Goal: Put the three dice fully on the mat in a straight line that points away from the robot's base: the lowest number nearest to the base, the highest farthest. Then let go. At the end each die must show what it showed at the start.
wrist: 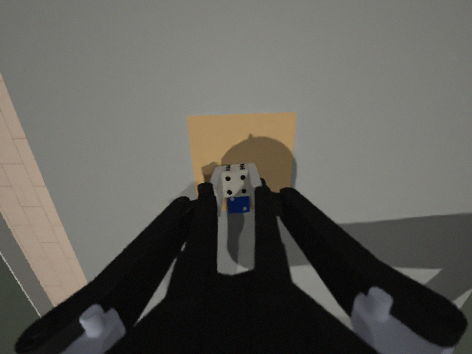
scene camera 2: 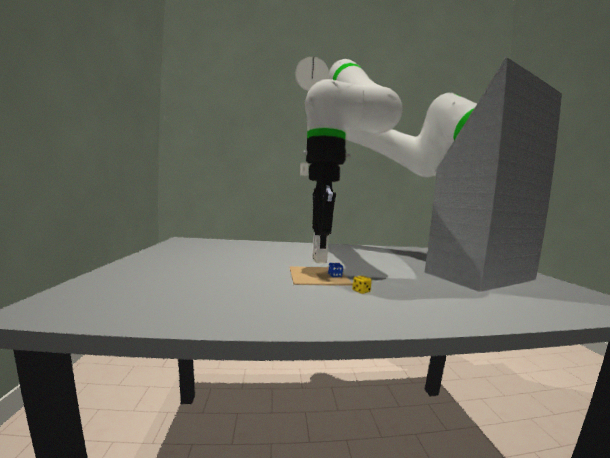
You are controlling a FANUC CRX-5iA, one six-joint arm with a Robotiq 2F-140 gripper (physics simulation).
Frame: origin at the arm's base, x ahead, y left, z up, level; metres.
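Seen in the pictures: gripper, fingertip midpoint: (wrist: 236, 175) (scene camera 2: 319, 259); arm's base at its link origin: (scene camera 2: 493, 139).
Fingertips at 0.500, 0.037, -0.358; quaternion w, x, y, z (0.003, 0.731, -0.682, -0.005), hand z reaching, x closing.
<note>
Offsets run from my fingertips to a thing's top centre, as dx, dy, dz. Level surfaces: height alone.
My gripper (scene camera 2: 320, 255) (wrist: 236, 175) is shut on the white die @(-0.002, +0.000, +0.025) (wrist: 235, 183) and holds it above the mat @(-0.002, -0.008, -0.041) (scene camera 2: 301, 278) (wrist: 207, 132). The white die's upper face shows four pips in the wrist view. The blue die @(-0.044, -0.002, -0.011) (scene camera 2: 335, 270) (wrist: 238, 204) rests on the mat, near its edge on the pedestal side; its top shows two pips. In the wrist view it is partly hidden behind the white die. The yellow die @(-0.082, +0.096, -0.015) (scene camera 2: 362, 284) lies on the table beside the mat's near right corner in the scene view; its top number is hard to read there. It does not show in the wrist view.
The robot's grey pedestal (scene camera 2: 465, 225) stands at the right of the table @(dz -0.045) (scene camera 2: 200, 310) in the scene view. The arm reaches left from it over the mat. The arm's shadow falls across the mat and the table.
</note>
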